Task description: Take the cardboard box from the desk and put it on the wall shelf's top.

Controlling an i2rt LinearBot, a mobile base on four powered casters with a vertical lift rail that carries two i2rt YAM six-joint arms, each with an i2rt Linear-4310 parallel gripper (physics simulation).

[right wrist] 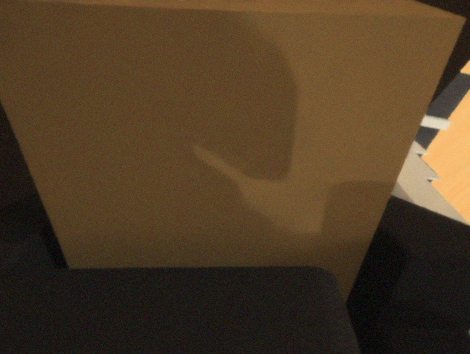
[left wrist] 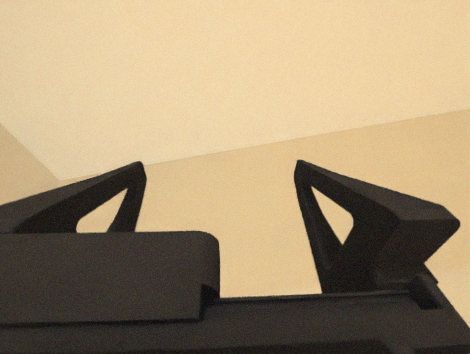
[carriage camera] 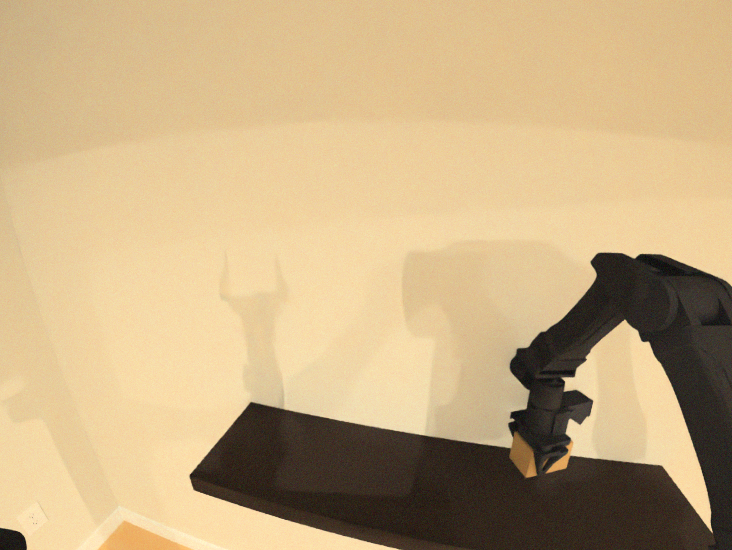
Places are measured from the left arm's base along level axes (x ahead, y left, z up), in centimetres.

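Pixels of known places: left gripper, fingertip midpoint: [left wrist: 220, 169]; right gripper, fingertip midpoint: [carriage camera: 530, 464].
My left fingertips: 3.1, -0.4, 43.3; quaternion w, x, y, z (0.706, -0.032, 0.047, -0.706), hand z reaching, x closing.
Note:
Ahead of a thing's pixels: the offset from my left fingertips to its top centre, as dx, dy, dz. Level surfaces: height alone.
The cardboard box {+33.9, -69.8, -49.4} [carriage camera: 523, 456] [right wrist: 175, 125] is a small brown cube at the right in the carriage view; in the right wrist view its face fills most of the picture. My right gripper [carriage camera: 547, 464] is shut on it, pointing down. The box shows over the right part of the dark wall shelf's top {dz -64.5} [carriage camera: 355, 461]; I cannot tell whether it touches the shelf. My left gripper [left wrist: 220, 169] is open and empty in front of the bare wall. The desk does not show in the carriage view.
The pale wall [carriage camera: 355, 177] rises behind the shelf and carries arm shadows. A wall outlet {+48.2, +96.2, -118.7} [carriage camera: 32, 518] and a patch of wooden floor {dz -164.4} [carriage camera: 139, 536] show at the lower left. The right arm [carriage camera: 609, 307] reaches in from the right, above the shelf's right end.

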